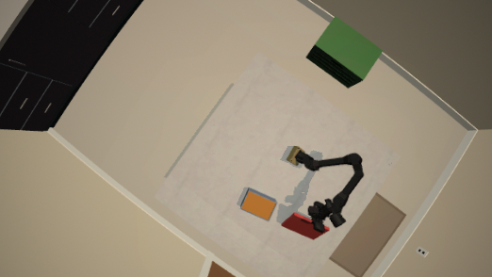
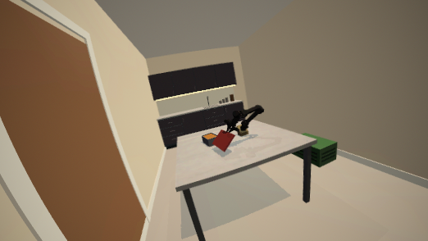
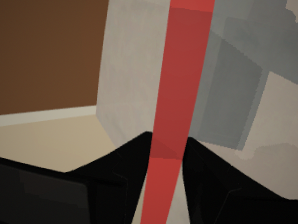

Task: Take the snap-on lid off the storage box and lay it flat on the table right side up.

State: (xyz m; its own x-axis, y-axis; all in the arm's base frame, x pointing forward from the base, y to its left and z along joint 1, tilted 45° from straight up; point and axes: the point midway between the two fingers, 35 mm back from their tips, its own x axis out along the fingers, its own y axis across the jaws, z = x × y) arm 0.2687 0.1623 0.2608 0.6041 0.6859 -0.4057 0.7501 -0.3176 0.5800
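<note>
My gripper tip is now 60 mm short of the red lid, 20 mm to the right of it and 50 mm above it. Round my gripper tip: storage box (150 mm ahead, 300 mm to the right, 130 mm below).
</note>
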